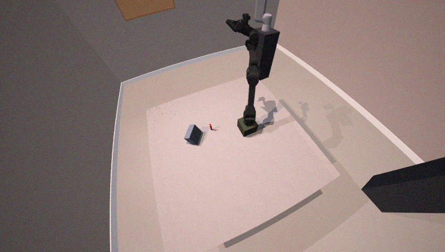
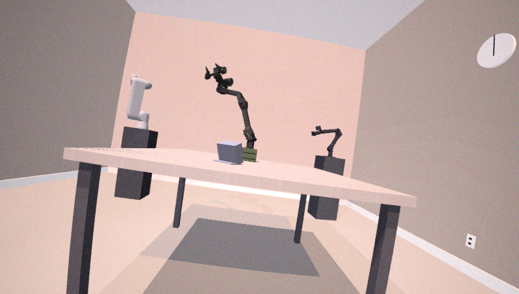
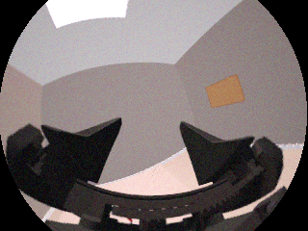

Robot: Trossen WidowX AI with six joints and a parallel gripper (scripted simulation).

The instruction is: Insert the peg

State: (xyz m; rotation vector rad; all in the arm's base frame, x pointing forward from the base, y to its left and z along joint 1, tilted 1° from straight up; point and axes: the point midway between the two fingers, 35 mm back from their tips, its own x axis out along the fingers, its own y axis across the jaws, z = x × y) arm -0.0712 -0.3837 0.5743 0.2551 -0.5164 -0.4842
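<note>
The red peg lies 310 mm ahead of my gripper tip, 240 mm to the left of it and 630 mm below it. Also, from my gripper tip: sloped panel: 470 mm ahead, 250 mm to the left, 640 mm below.
</note>
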